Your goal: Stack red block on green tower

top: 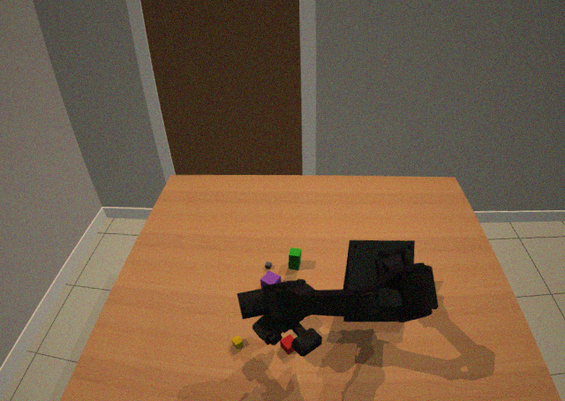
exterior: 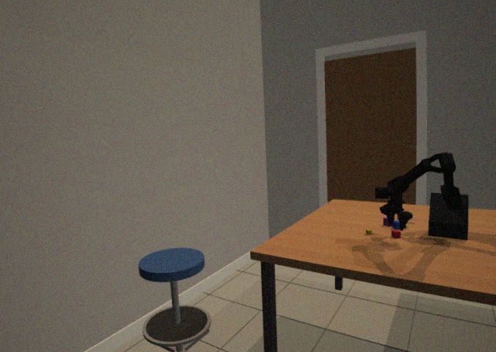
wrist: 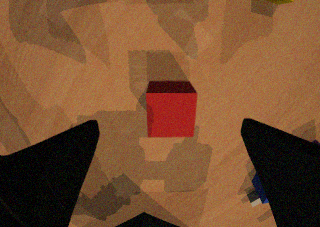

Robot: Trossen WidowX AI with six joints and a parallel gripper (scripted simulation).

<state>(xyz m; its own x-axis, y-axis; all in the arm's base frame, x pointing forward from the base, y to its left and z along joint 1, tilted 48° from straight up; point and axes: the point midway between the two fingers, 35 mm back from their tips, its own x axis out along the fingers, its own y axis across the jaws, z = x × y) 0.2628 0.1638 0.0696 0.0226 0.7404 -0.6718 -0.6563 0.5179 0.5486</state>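
The red block is 3 cm below my gripper tip. From my gripper tip the other things lie so: small yellow block 14 cm ahead, 4 cm below; then purple block 7 cm ahead, 21 cm to the right, 3 cm below.
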